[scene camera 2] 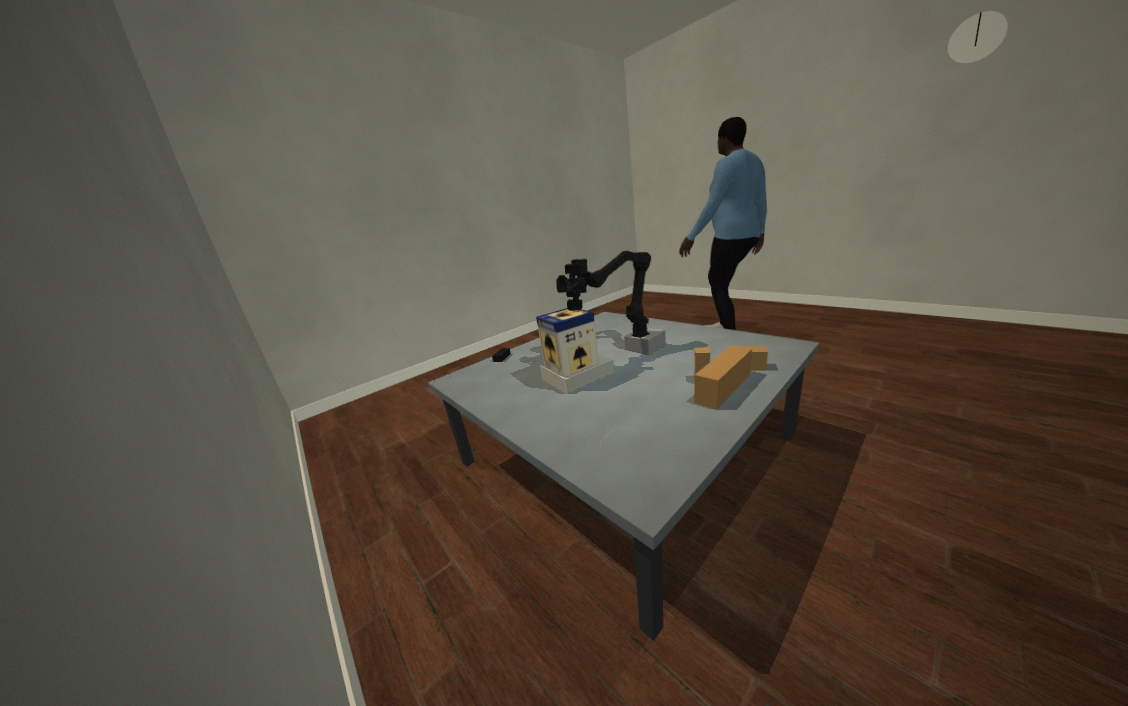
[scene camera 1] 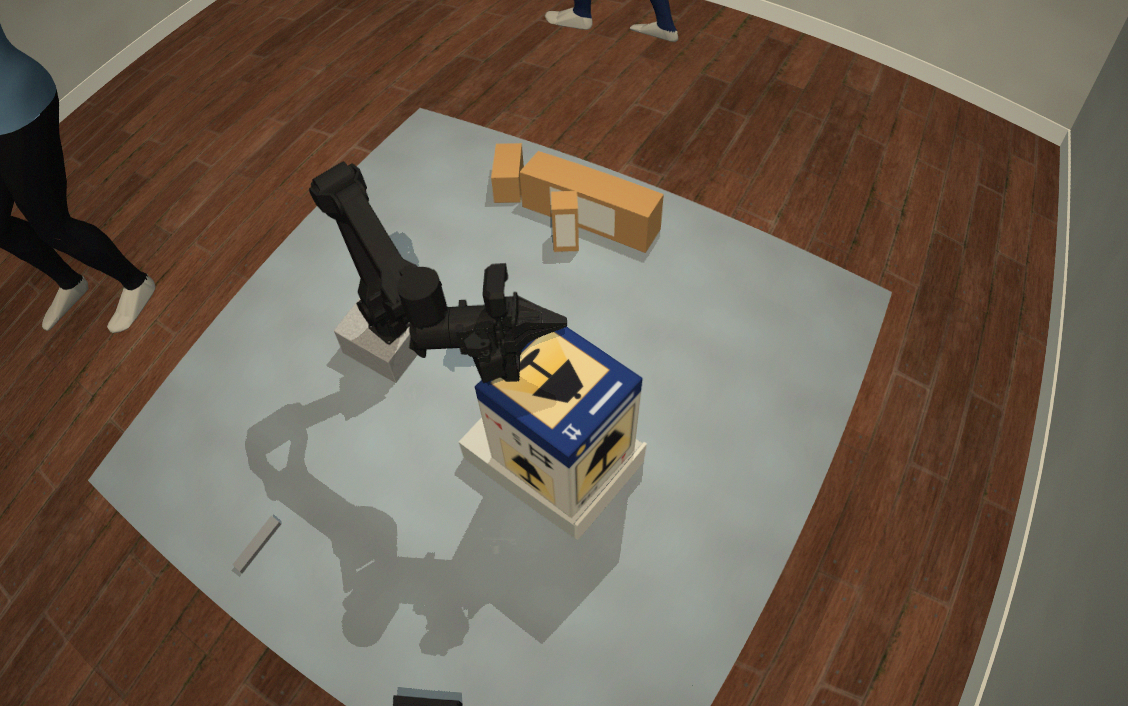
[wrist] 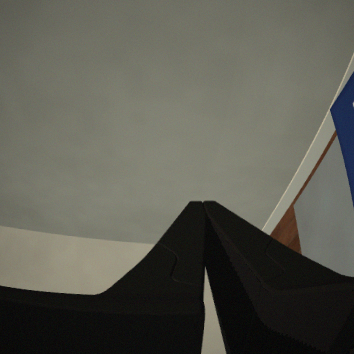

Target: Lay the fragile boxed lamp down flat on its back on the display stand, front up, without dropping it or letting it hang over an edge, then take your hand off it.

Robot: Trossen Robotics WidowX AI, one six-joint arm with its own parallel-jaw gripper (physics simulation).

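Pixels of known places: gripper, fingertip midpoint: (scene camera 2: 568, 291) (scene camera 1: 567, 321) (wrist: 200, 213); arm's base, origin of the base link: (scene camera 2: 640, 334) (scene camera 1: 390, 325).
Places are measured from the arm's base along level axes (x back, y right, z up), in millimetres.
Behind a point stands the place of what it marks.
Note:
The boxed lamp (scene camera 1: 553, 416) {x -449, y 35, z 212 mm} (scene camera 2: 568, 343) {x -464, y -93, z 120 mm} (wrist: 346, 115) {x -488, y -76, z 212 mm} rests level on the pale display stand (scene camera 1: 474, 447) {x -296, y 76, z -15 mm} (scene camera 2: 587, 378) {x -406, y -108, z -50 mm}. A blue-bordered face with a yellow lamp panel is up. The white side faces show lamp pictures with their shades up. The stand's rim shows around the visible lower edges, and no overhang shows there. My gripper (scene camera 1: 564, 321) {x -408, y -47, z 309 mm} (scene camera 2: 568, 285) {x -408, y -47, z 309 mm} (wrist: 200, 213) {x -408, y -47, z 309 mm} is shut and empty, fingertips together, above the box's back part on the arm's side. The arm hides part of the top face. I cannot tell whether the gripper's lower part touches the box.
A long orange box (scene camera 1: 592, 199) {x -108, y -474, z 26 mm} (scene camera 2: 722, 378) {x -181, y -570, z 24 mm} and two small orange boxes (scene camera 1: 506, 173) {x 106, y -441, z 3 mm} (scene camera 1: 564, 223) {x -99, y -395, z 10 mm} stand on the table (scene camera 1: 732, 333) {x -488, y -443, z -77 mm} (scene camera 2: 615, 449) {x -594, y -507, z -77 mm}. A thin grey bar (scene camera 1: 257, 545) {x -105, y 491, z -65 mm} lies near the left edge. A dark object (scene camera 2: 500, 355) {x -572, y 444, z -44 mm} sits near the far edge. A person (scene camera 2: 738, 199) stands behind the arm.

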